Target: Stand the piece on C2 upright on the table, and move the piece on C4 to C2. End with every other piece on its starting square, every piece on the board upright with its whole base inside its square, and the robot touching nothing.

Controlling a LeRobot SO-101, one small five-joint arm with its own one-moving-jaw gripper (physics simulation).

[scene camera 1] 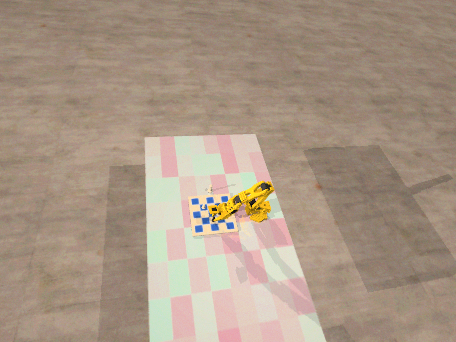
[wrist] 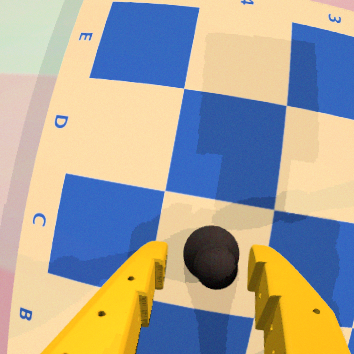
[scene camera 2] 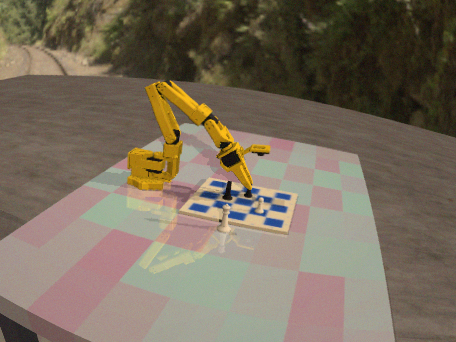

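Pixels of known places: hand, tool point: (scene camera 1: 214,219) (wrist: 165,259) (scene camera 2: 250,183); arm's base, link origin: (scene camera 1: 253,213) (scene camera 2: 156,183).
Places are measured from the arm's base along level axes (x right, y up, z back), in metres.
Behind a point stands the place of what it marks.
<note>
A black piece (scene camera 2: 248,194) {x -0.015, y 0.012, z -0.212 m} (wrist: 211,256) {x -0.022, y 0.036, z -0.214 m} stands on C4 of the board (scene camera 1: 205,234) {x -0.090, y 0.005, z -0.260 m} (scene camera 2: 255,225) {x 0.123, y 0.006, z -0.254 m} (wrist: 125,125) {x -0.058, y 0.006, z -0.250 m}. Its round head shows between the two jaw tips in the wrist view, apart from both. My gripper (scene camera 1: 214,218) {x -0.033, y 0.032, z -0.211 m} (scene camera 2: 249,188) (wrist: 208,250) is open with a moderate gap, low over that piece. In scene camera 2 the jaws hide the piece's upper part. A tall white piece (scene camera 1: 210,189) {x 0.151, y 0.019, z -0.201 m} (scene camera 2: 224,220) {x 0.160, y 0.022, z -0.200 m} stands upright on the table beside the board. In the wrist view, C2 is outside the picture.
A taller black piece (scene camera 2: 228,191) {x 0.021, y 0.025, z -0.174 m} stands on the board near the arm, close to the gripper. A small white piece (scene camera 1: 203,206) {x 0.053, y 0.020, z -0.251 m} (scene camera 2: 260,206) {x 0.058, y 0.020, z -0.251 m} stands on the board on the side away from the arm's base. The yellow arm (scene camera 1: 245,197) {x -0.022, y 0.193, z -0.086 m} (scene camera 2: 185,102) {x 0.019, y 0.201, z -0.059 m} reaches over part of the board.
</note>
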